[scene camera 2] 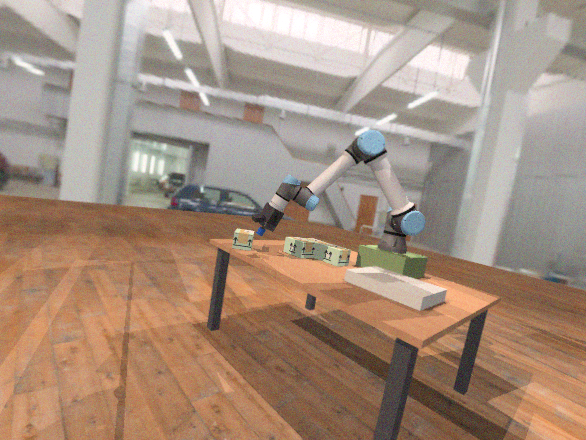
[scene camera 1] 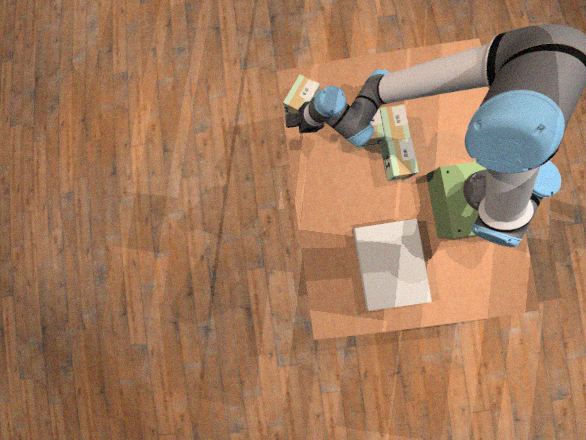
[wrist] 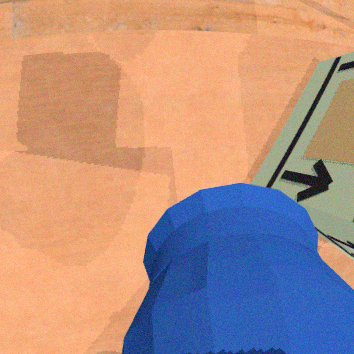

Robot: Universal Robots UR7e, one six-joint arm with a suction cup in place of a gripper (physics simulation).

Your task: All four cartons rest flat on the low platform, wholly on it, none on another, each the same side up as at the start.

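Frame: origin at the arm's base, x ahead, y right, z down, level; metres.
Where they show: hand, its tool point: (scene camera 2: 259, 234) (wrist: 232, 263); arm's base, origin of its link: (scene camera 2: 391, 250) (scene camera 1: 484, 191).
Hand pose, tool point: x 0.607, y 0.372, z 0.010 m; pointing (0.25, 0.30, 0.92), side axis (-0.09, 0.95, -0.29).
Each offset is from my tool point to the top centre of the thing. Level surfaces: height alone.
My gripper, a blue suction cup (scene camera 2: 260, 232) (wrist: 240, 210), is off and holds nothing. It hangs above the table beside a green-and-tan carton {dx -0.013, dy +0.139, dz +0.015 m} (scene camera 1: 304, 90) (scene camera 2: 243, 240) (wrist: 327, 130), which sits near the table's far left corner in scene camera 1. The cup is hidden under the wrist there. Three more cartons stand close together: one {dx -0.353, dy -0.052, dz +0.015 m} (scene camera 1: 395, 117) in the back row, one {dx -0.354, dy -0.191, dz +0.015 m} (scene camera 1: 403, 159) (scene camera 2: 336, 256) in front of it, and one {dx -0.256, dy -0.031, dz +0.015 m} (scene camera 1: 376, 120) (scene camera 2: 295, 246) beside them, partly hidden by the arm. The low white platform {dx -0.254, dy -0.591, dz +0.050 m} (scene camera 1: 395, 270) (scene camera 2: 395, 286) bears no carton.
The arm stands on a green base block (scene camera 1: 452, 200) (scene camera 2: 390, 260), close to the cartons and the platform. The forearm reaches over the back of the wooden table {dz +0.097 m} (scene camera 1: 340, 200) (scene camera 2: 310, 275). The table's left edge runs close to the single carton.
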